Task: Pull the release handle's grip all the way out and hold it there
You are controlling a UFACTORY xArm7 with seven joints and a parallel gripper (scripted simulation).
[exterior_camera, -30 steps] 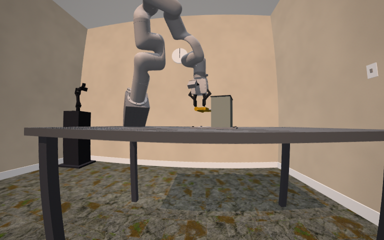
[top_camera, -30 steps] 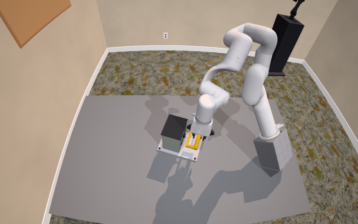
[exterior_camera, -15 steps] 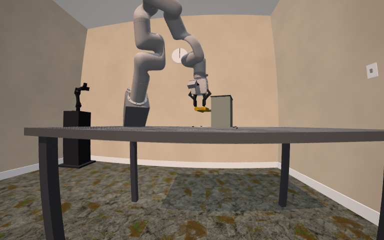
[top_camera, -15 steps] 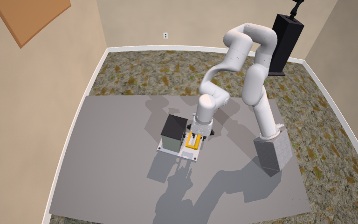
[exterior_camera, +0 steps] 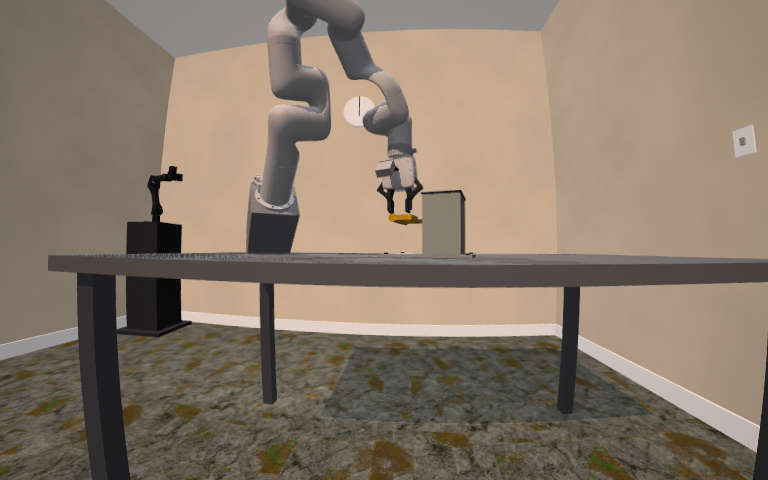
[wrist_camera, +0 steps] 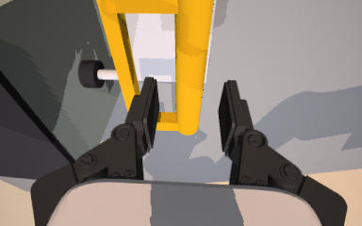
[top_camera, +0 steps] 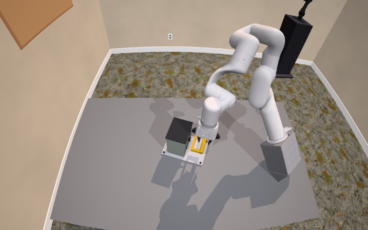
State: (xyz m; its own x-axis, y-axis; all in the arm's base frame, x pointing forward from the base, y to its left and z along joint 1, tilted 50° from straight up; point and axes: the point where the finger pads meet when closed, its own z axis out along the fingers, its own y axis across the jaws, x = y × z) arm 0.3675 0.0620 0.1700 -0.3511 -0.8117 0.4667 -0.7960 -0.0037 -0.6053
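Right now my hand is 9 cm short of the base plate, 4 cm to the left of it and 14 cm above it.
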